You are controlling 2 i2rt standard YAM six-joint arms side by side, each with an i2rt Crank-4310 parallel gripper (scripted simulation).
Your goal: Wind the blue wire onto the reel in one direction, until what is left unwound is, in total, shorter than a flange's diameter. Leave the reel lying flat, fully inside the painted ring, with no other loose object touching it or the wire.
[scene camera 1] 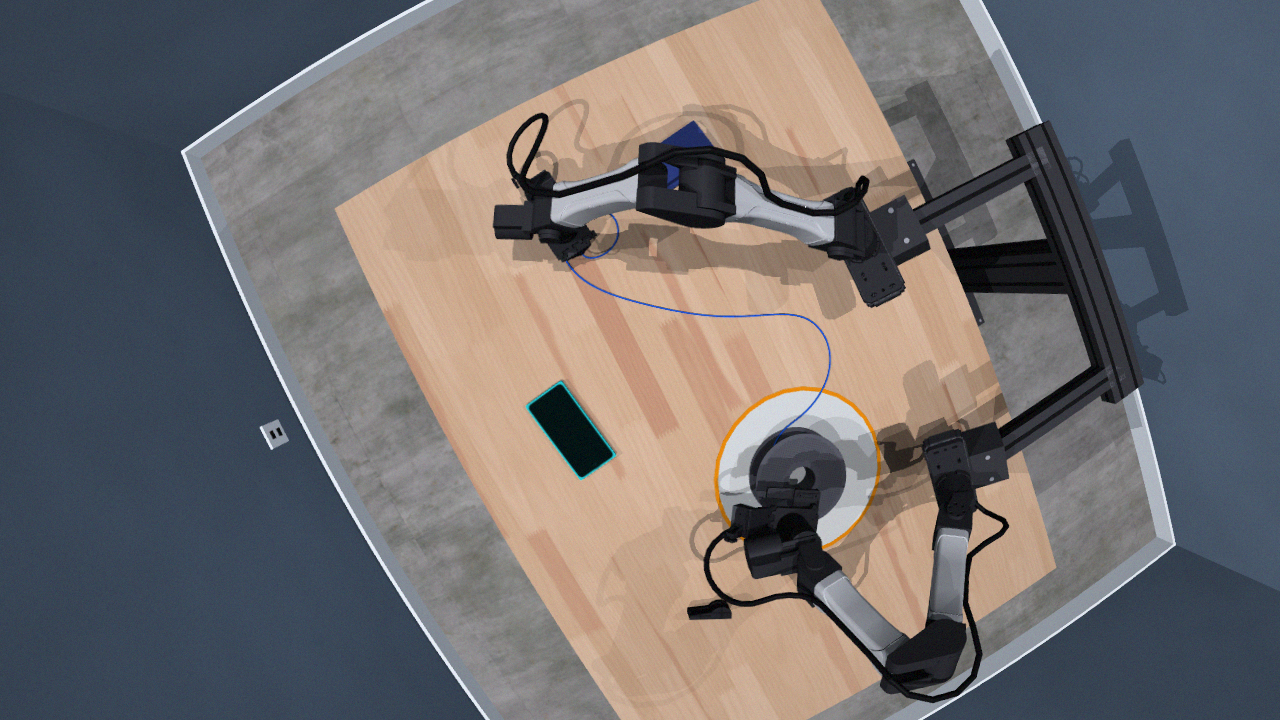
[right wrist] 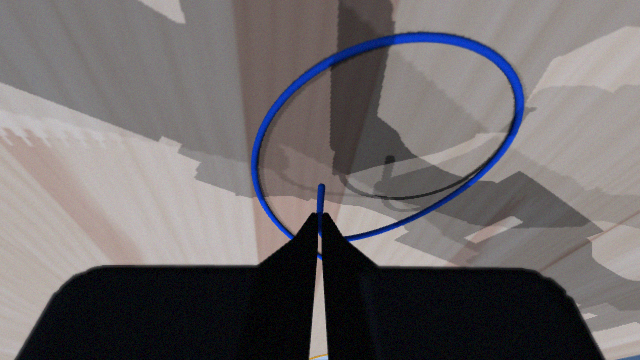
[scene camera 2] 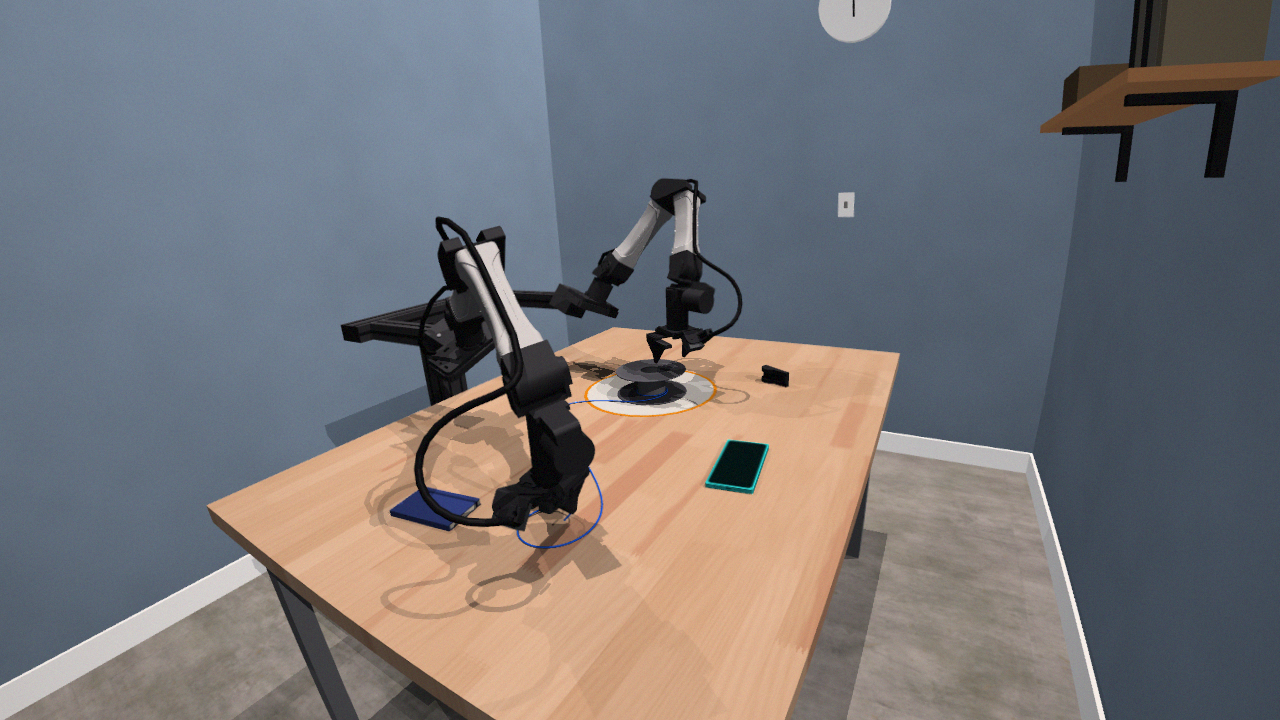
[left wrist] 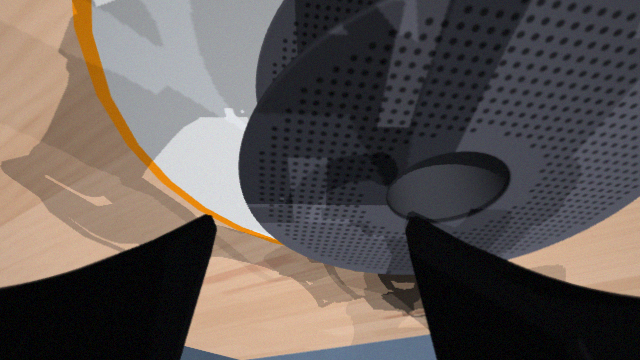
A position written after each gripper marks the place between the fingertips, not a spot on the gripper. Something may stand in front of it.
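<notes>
The left gripper appears at (scene camera 1: 801,512), (scene camera 2: 669,360) and (left wrist: 311,221); the right gripper at (scene camera 2: 573,512), (scene camera 1: 580,251) and (right wrist: 319,218). A dark grey reel (scene camera 1: 828,471), (scene camera 2: 650,377), (left wrist: 525,114) is visible too. In the right wrist view the reel is out of frame.
</notes>
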